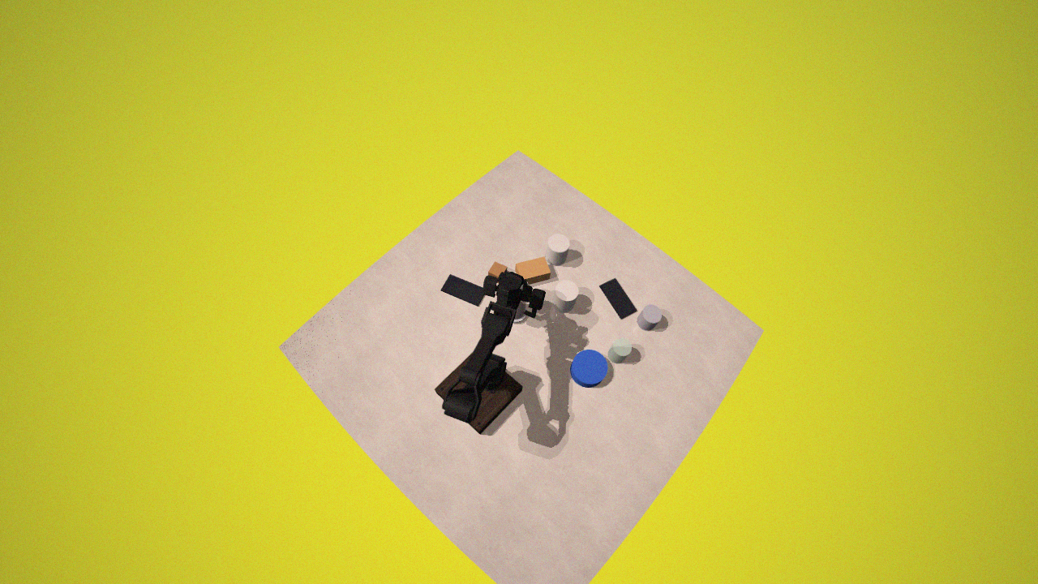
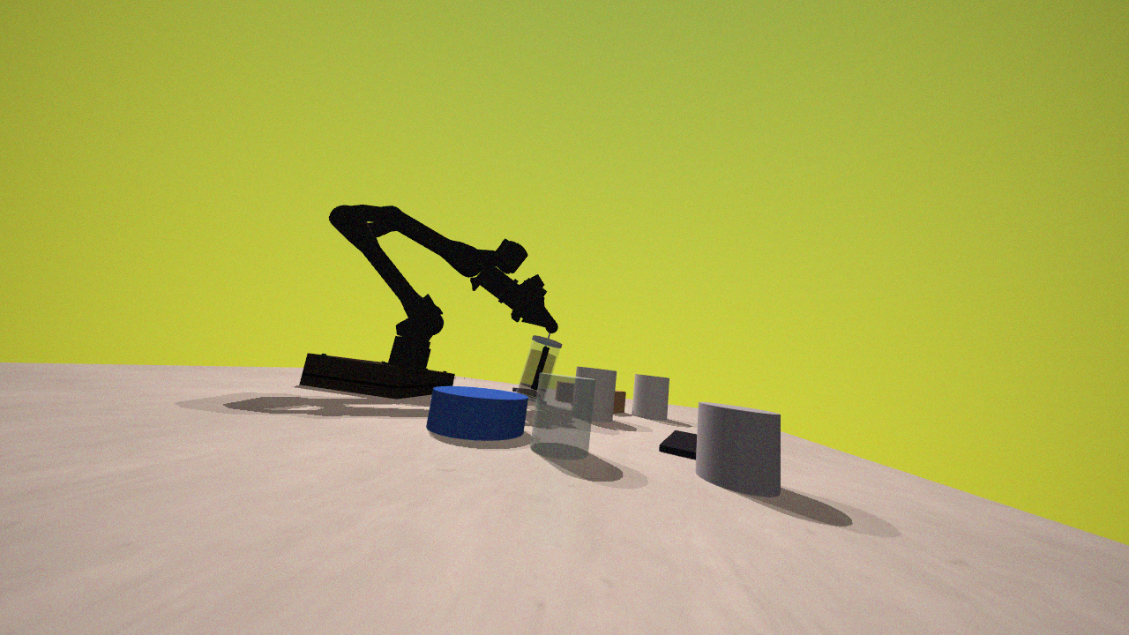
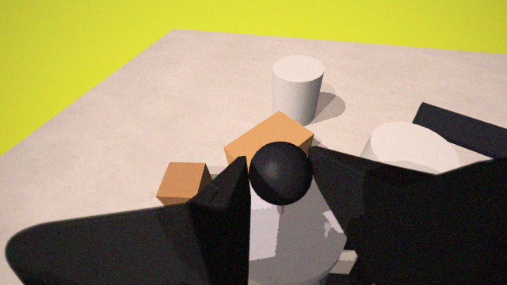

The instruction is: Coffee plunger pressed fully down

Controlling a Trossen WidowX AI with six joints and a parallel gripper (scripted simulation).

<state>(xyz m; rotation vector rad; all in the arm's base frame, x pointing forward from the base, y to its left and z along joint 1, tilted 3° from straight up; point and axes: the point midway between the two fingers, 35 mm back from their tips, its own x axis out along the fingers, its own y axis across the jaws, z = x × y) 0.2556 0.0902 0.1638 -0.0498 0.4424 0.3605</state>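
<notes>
Now: gripper tip 9 cm above the coffee press, 2 cm to the left of it and 2 cm past it. The rest, counted from my gripper tip: blue disc: 34 cm to the right, 16 cm below, 5 cm behind.
</notes>
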